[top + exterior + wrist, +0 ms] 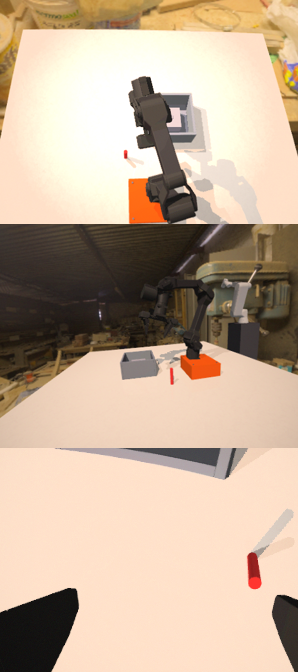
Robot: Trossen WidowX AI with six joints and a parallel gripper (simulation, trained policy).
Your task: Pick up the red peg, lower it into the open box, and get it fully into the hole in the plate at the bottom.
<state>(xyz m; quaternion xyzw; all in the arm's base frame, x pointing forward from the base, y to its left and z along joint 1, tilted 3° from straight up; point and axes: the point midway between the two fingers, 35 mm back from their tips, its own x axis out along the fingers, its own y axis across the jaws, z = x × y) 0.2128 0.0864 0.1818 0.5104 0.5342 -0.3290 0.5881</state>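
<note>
The red peg lies 60 mm behind my gripper tip, 40 mm to the left of it and 190 mm below it. Round my gripper tip: grey box: 110 mm ahead, 130 mm to the right, 200 mm below.
</note>
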